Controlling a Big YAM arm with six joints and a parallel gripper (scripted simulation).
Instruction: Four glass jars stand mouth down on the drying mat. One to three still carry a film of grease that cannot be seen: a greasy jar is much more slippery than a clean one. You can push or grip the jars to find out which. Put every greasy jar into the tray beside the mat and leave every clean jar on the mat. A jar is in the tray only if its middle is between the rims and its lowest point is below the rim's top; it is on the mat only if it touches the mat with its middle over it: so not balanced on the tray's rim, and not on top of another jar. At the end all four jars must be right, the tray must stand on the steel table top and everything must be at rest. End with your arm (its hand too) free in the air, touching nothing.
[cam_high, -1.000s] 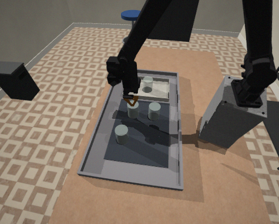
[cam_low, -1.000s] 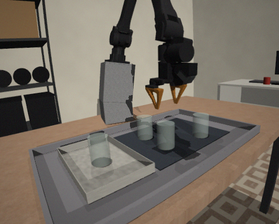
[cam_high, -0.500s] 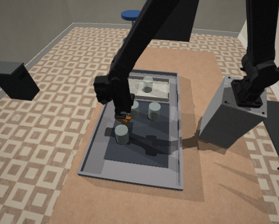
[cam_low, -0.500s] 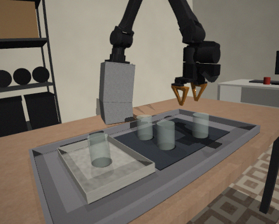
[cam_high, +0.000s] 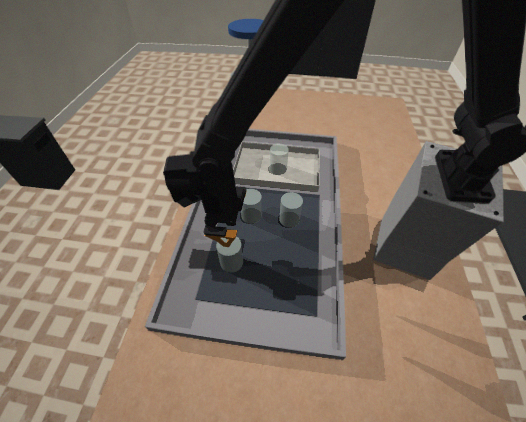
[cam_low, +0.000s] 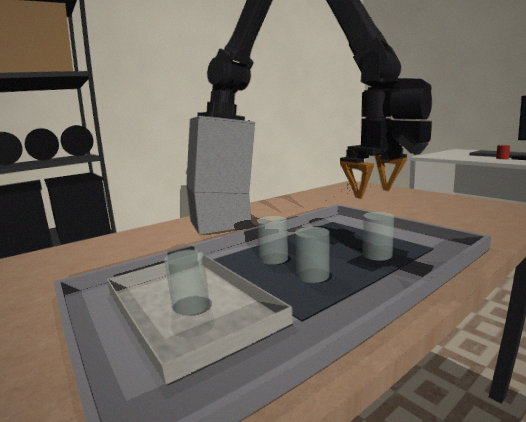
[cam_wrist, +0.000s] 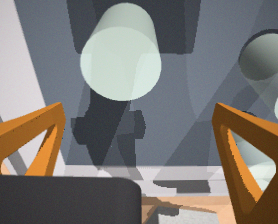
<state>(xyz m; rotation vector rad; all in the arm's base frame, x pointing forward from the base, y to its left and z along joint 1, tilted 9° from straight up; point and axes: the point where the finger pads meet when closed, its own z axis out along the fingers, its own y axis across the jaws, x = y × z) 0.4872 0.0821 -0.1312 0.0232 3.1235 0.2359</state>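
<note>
My gripper is now 15 cm above the dark drying mat, 8 cm past it and 7 cm to the left of it. From my hand the other things lie so: pale tray (39 cm to the right, 14 cm below, 9 cm behind); rimmed steel table top (18 cm to the right, 15 cm below, 7 cm behind).
</note>
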